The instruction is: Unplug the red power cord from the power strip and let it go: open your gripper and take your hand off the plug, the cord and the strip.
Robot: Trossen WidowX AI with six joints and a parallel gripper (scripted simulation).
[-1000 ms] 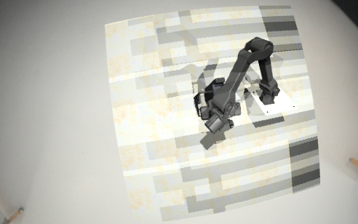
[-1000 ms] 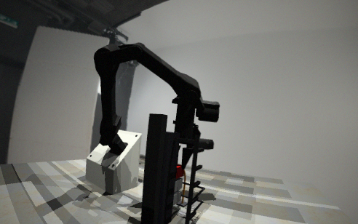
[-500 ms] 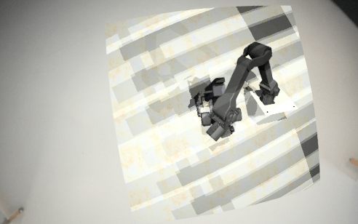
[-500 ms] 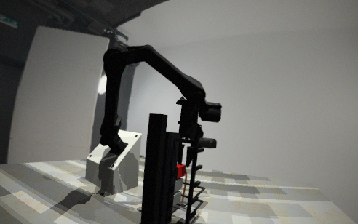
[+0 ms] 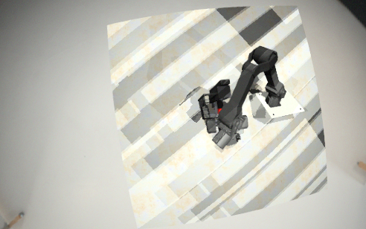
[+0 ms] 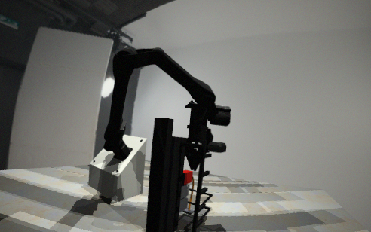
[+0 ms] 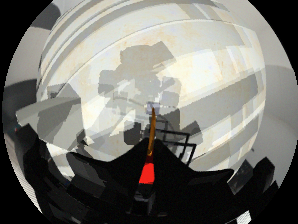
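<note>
My gripper tip is 7 cm to the left of the red plug. The rest, counted from my gripper tip: tall black post (1 cm behind, 18 cm to the right).
</note>
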